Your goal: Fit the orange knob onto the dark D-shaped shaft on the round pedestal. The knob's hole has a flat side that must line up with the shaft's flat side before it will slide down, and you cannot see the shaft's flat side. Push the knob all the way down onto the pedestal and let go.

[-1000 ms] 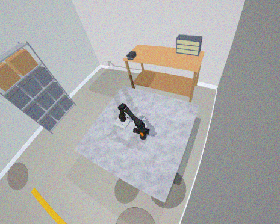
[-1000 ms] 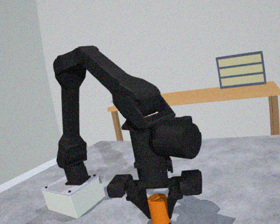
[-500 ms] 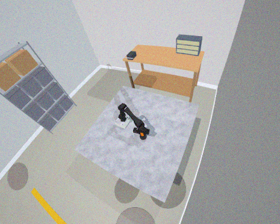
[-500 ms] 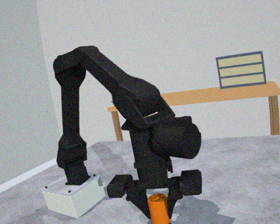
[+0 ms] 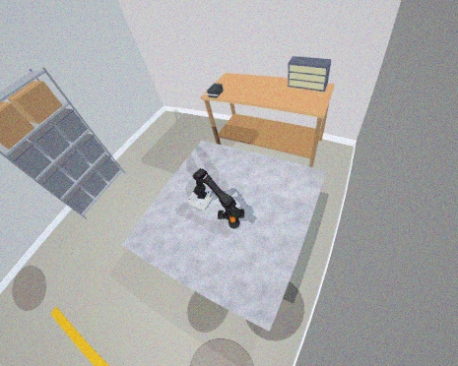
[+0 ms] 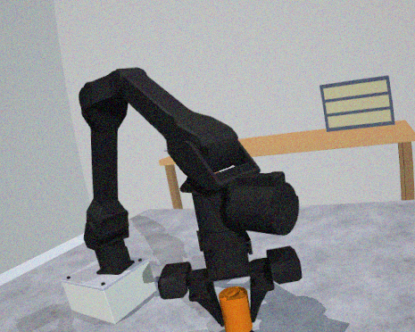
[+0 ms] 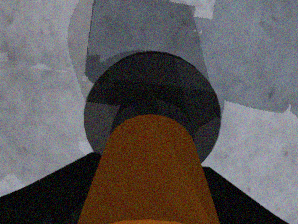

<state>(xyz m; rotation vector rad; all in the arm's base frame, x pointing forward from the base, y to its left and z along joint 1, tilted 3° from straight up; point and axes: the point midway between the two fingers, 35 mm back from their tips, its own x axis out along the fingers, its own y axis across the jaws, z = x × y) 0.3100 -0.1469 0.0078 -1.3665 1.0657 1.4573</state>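
Right now my gripper tip is 20 mm below the orange knob. From my gripper tip the other things lie so: round dark pedestal 40 mm below.
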